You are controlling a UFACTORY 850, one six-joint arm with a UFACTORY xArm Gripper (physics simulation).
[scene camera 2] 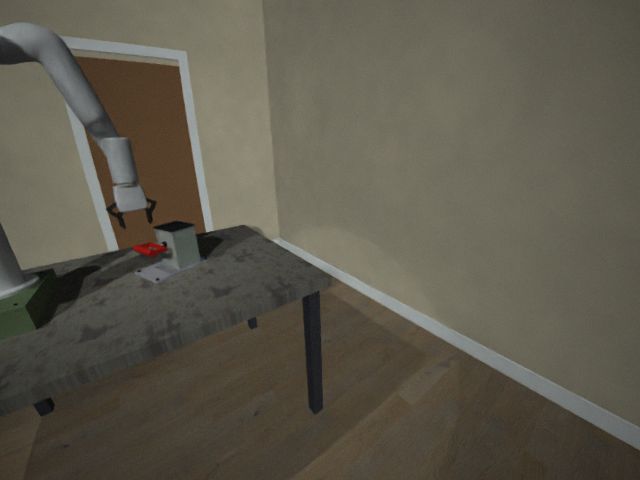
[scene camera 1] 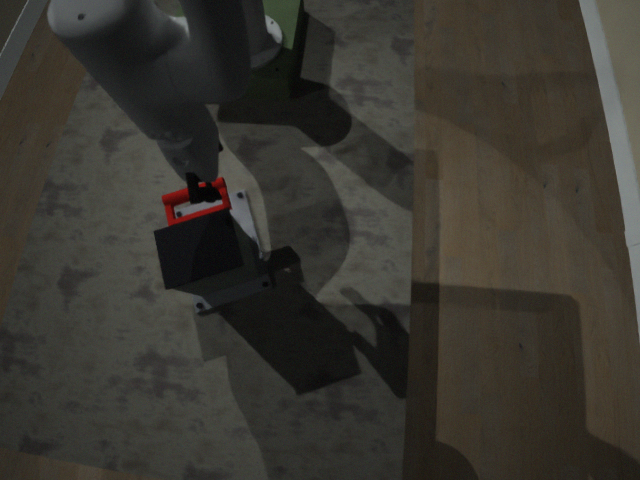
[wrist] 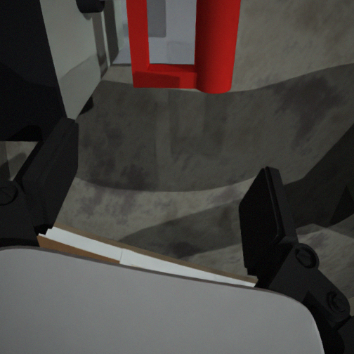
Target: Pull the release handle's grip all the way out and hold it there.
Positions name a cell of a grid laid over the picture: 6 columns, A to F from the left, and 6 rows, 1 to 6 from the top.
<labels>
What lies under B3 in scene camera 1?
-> The gripper.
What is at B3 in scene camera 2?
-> The gripper.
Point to a light base plate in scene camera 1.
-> At C3
</labels>
